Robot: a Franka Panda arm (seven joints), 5 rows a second.
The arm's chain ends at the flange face. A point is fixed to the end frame.
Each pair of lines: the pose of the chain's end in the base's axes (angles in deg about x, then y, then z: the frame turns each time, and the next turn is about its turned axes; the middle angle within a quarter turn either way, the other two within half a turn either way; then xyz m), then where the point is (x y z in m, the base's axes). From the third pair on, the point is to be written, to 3 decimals.
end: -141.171 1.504 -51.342 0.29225 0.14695 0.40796
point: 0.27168 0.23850 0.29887
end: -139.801 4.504 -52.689 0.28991 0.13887 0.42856
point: 0.27676 0.23314 0.32064
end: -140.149 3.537 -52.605 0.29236 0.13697 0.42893
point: 0.277 0.230 0.321
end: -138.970 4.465 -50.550 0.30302 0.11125 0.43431
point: 0.290 0.208 0.328
